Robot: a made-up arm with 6 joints. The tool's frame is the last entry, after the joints. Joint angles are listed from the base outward.
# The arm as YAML. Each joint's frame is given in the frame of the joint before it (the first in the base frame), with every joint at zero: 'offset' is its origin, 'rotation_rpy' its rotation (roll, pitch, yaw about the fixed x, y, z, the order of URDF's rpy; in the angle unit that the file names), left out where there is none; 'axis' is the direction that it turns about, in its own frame. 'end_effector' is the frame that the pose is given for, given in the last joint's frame.
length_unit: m
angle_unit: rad
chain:
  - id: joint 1
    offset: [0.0, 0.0, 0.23]
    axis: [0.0, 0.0, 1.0]
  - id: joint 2
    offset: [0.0, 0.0, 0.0]
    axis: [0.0, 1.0, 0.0]
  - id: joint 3
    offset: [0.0, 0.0, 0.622]
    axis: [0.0, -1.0, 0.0]
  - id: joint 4
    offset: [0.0, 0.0, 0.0]
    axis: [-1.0, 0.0, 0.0]
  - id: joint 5
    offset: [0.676, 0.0, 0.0]
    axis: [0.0, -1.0, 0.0]
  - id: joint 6
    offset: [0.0, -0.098, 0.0]
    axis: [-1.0, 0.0, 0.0]
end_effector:
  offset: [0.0, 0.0, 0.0]
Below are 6 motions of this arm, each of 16 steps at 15 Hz.
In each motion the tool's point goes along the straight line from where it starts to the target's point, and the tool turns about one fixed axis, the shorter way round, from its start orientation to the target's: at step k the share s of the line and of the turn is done. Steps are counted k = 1, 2, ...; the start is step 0. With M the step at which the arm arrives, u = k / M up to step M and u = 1 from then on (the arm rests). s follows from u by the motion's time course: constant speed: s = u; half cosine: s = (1 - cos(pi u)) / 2; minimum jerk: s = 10 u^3 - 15 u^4 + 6 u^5.
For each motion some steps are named. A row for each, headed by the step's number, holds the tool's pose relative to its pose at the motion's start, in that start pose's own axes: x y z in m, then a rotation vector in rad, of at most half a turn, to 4 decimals.
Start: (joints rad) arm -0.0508 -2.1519 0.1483 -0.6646 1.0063 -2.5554
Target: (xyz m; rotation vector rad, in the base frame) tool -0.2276 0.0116 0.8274 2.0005 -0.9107 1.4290
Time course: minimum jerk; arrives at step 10
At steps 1, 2, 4, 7, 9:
1: -0.0056 0.0020 0.0035 -0.0097 -0.0127 -0.0092
2: -0.0378 0.0136 0.0237 -0.0655 -0.0862 -0.0625
4: -0.2070 0.0746 0.1299 -0.3589 -0.4726 -0.3425
7: -0.5458 0.1966 0.3426 -0.9462 -1.2459 -0.9031
9: -0.6466 0.2329 0.4058 -1.1210 -1.4759 -1.0698

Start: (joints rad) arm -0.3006 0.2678 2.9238 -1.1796 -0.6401 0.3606
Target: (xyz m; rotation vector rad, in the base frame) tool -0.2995 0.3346 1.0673 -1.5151 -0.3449 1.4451
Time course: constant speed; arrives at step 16
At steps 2, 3, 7, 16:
2: 0.0067 0.0358 -0.0138 0.0605 0.1058 0.1558
3: 0.0100 0.0537 -0.0207 0.0908 0.1586 0.2337
7: 0.0234 0.1253 -0.0482 0.2118 0.3701 0.5453
16: 0.0536 0.2864 -0.1102 0.4841 0.8460 1.2464

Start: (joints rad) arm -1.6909 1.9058 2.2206 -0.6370 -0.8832 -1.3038
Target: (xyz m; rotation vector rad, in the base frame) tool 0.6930 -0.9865 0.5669 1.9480 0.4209 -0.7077
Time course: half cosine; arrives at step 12
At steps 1, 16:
1: -0.0004 0.0003 -0.0175 -0.0092 0.0135 -0.0110
16: -0.0260 0.0154 -1.0278 -0.5388 0.7898 -0.6430

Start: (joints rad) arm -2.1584 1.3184 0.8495 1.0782 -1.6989 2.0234
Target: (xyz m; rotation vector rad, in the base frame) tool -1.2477 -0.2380 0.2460 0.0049 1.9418 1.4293
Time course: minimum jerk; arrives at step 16
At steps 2, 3, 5, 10, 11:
2: 0.0134 0.0060 -0.0031 -0.0095 0.0051 -0.0052
3: 0.0407 0.0182 -0.0093 -0.0288 0.0155 -0.0159
5: 0.1503 0.0672 -0.0345 -0.1064 0.0573 -0.0585
10: 0.6053 0.2706 -0.1389 -0.4283 0.2306 -0.2356
11: 0.6848 0.3062 -0.1572 -0.4845 0.2609 -0.2665

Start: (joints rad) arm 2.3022 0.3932 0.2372 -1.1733 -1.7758 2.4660
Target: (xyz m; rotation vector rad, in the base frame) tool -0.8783 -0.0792 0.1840 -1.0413 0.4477 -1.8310
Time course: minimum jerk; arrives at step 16
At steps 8, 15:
8: 0.4565 0.0939 -0.0046 -0.0923 -0.4214 -0.1552
15: 0.9109 0.1873 -0.0092 -0.1841 -0.8410 -0.3097

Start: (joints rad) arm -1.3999 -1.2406 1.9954 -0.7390 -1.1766 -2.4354
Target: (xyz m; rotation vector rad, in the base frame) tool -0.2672 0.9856 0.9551 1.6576 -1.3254 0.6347
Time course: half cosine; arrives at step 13
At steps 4, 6, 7, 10, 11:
4: 0.0451 0.0001 0.1167 0.1244 -0.2493 0.0075
6: 0.0918 0.0002 0.2375 0.2534 -0.5075 0.0152
7: 0.1170 0.0003 0.3026 0.3228 -0.6466 0.0194
10: 0.1826 0.0004 0.4722 0.5037 -1.0090 0.0302
11: 0.1969 0.0005 0.5092 0.5432 -1.0881 0.0326

